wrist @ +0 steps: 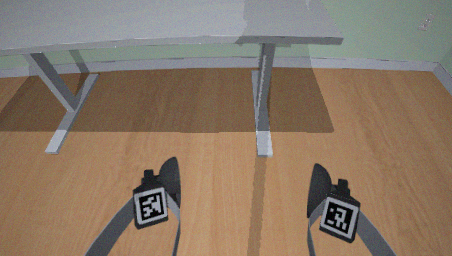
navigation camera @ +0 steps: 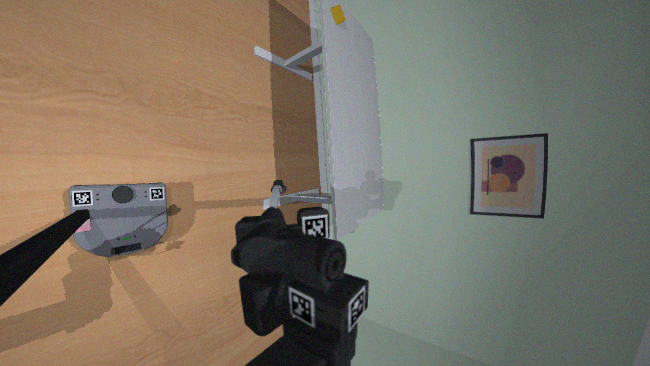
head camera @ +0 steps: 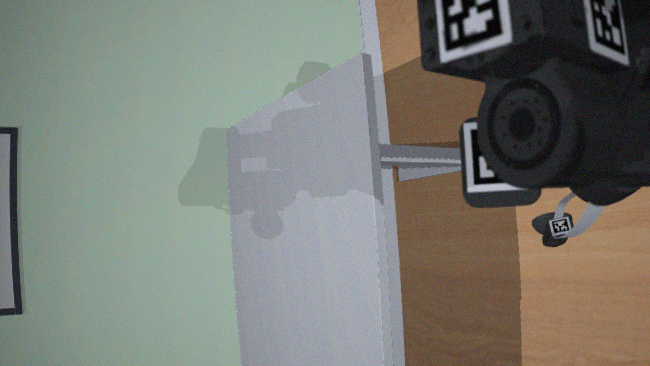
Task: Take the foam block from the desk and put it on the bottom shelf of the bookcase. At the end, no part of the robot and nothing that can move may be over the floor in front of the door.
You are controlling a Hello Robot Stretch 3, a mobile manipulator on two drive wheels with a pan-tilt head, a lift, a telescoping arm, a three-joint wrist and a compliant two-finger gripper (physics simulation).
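Where they show: gripper, fingertip midpoint: (wrist: 243, 179) (navigation camera: 280, 208); robot's base, link origin: (navigation camera: 123, 193).
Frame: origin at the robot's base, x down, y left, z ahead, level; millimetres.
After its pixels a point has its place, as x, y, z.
The yellow foam block (navigation camera: 338, 14) @[-757, -828, 1017] lies on the white desk (head camera: 310, 280) @[-720, -1045, 194] (navigation camera: 352, 110) @[-720, -1018, 477] (wrist: 150, 22) @[-720, -870, 283], near the end at the top of the navigation view. My gripper (head camera: 550, 231) (navigation camera: 278, 187) (wrist: 243, 179) @[-873, -315, -21] is open, with its fingers wide apart and nothing between them. It is over the floor in front of the desk's long front edge, near the leg at the other end, well away from the block. The block does not show in the head or wrist view. The bookcase and the door do not show in these views.
The desk's T-shaped legs (navigation camera: 287, 63) @[-63, -1060, 1102] (wrist: 263, 100) @[-114, -1149, -128] reach forward on the floor. My wheeled base (navigation camera: 120, 215) @[-159, 14, -86] stands on the wooden floor in front of the desk. A framed picture (navigation camera: 509, 138) @[-1629, -1560, 302] hangs on the green wall behind it. A room corner shows at the wrist view's right edge.
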